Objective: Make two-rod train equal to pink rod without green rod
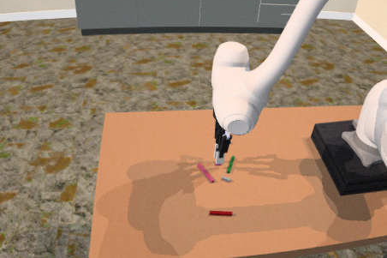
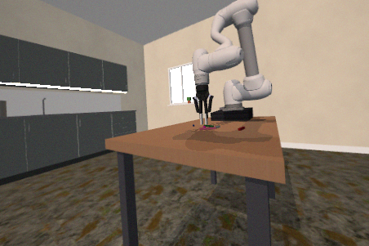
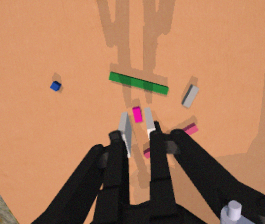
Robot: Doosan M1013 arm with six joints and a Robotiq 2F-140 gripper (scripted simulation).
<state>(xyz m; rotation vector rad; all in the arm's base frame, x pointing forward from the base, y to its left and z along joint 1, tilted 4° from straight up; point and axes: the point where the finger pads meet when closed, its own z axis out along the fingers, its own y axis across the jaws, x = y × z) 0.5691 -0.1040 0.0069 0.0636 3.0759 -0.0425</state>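
My gripper is now 5 cm above the magenta rod. Round my hand: green rod 5 cm below, 4 cm behind, 1 cm to the left; short grey rod 8 cm to the left, 5 cm below, 1 cm behind; pink rod 5 cm below, 5 cm ahead, 4 cm to the left.
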